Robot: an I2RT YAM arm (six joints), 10 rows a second.
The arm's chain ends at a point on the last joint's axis. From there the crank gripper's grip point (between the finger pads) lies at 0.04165 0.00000 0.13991 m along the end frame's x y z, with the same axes.
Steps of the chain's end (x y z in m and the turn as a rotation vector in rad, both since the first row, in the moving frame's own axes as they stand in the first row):
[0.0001, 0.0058, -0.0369, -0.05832, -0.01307, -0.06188]
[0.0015, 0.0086, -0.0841, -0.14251, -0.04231, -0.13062]
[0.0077, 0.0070, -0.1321, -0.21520, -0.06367, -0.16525]
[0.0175, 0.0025, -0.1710, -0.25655, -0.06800, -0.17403]
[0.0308, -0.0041, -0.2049, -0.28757, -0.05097, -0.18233]
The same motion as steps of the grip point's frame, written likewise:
[-0.0016, 0.0114, -0.0365, -0.05832, -0.01307, -0.06188]
[-0.0035, 0.0235, -0.0835, -0.14251, -0.04231, -0.13062]
[0.0007, 0.0309, -0.1322, -0.21520, -0.06367, -0.16525]
[0.0105, 0.0318, -0.1722, -0.25655, -0.06800, -0.17403]
[0.0267, 0.0288, -0.2076, -0.28757, -0.05097, -0.18233]

